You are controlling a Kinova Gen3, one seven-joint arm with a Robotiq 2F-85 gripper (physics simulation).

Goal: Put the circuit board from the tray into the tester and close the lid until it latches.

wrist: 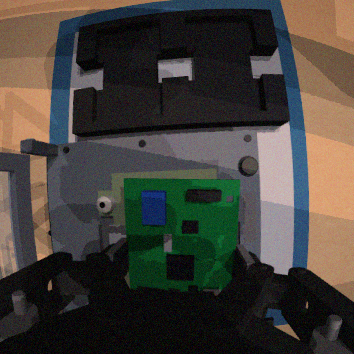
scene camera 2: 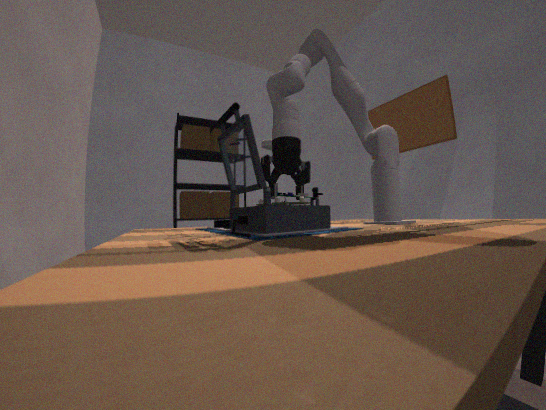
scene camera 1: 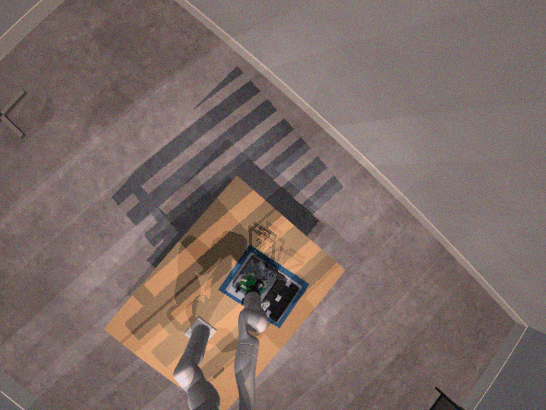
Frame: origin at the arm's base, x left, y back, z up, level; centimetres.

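Seen in the pictures: gripper, fingertip midpoint: (wrist: pixel 180 254) (scene camera 2: pixel 287 199) (scene camera 1: pixel 252 286); arm's base, link origin: (scene camera 2: pixel 387 221) (scene camera 1: pixel 201 332).
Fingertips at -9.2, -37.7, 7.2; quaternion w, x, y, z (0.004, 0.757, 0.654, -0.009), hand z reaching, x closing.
Offsets run from my fingertips to a thing's middle, as dx, dy, dz. "*": to the spot under its first point. Level surfaces: height alone.
The green circuit board @[+0.1, +0.0, +1.3] (scene camera 1: pixel 248 283) (scene camera 2: pixel 288 195) (wrist: pixel 207 242) is between the fingers of my gripper (scene camera 2: pixel 286 189) (wrist: pixel 180 254), which is shut on its two side edges. The board is over the pale green bed plate @[* -5.5, -4.2, -1.0] (wrist: pixel 120 182) of the grey tester (scene camera 2: pixel 290 219) (wrist: pixel 80 175) and covers most of that plate. In scene camera 2 it is just above the tester's top; whether it touches the pins beneath is hidden. The tester's lid @[-0.9, -13.1, +10.7] (scene camera 2: pixel 253 152) (wrist: pixel 22 210) stands open, tilted up at the side. The black tray @[* -14.5, -4.2, -6.1] (wrist: pixel 130 95) lies beside the tester with no board in it.
A white mat with a blue border @[dz -7.7] (scene camera 1: pixel 295 313) (wrist: pixel 300 200) lies under tester and tray on the wooden table @[dz -7.9] (scene camera 1: pixel 240 200) (scene camera 2: pixel 200 320). A white knob @[* -4.0, -5.1, +0.2] (wrist: pixel 104 204) and a round grey post @[* -5.8, +5.6, -1.4] (wrist: pixel 248 165) stand up from the tester. A shelf rack (scene camera 2: pixel 176 170) stands behind.
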